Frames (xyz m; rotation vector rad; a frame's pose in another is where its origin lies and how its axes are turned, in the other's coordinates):
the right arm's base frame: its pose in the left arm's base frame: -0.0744 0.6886 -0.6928 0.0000 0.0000 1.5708
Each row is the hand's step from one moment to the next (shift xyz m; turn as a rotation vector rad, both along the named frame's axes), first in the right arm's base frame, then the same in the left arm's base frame.
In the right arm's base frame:
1: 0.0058 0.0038 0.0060 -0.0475 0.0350 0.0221
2: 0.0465 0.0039 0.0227 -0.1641 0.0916 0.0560
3: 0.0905 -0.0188 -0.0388 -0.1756 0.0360 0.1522
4: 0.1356 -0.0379 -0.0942 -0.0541 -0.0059 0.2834
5: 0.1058 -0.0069 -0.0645 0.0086 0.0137 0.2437
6: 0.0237 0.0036 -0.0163 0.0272 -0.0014 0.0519
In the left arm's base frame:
1: -0.0038 0.0058 0.0060 -0.0350 -0.0475 0.0221
2: -0.0039 0.0465 0.0227 -0.0916 -0.1641 0.0560
3: 0.0188 0.0905 -0.0388 -0.0360 -0.1756 0.1522
4: 0.0379 0.1356 -0.0942 0.0059 -0.0541 0.2834
5: 0.0069 0.1058 -0.0645 -0.0137 0.0086 0.2437
6: -0.0036 0.0237 -0.0163 0.0014 0.0272 0.0519

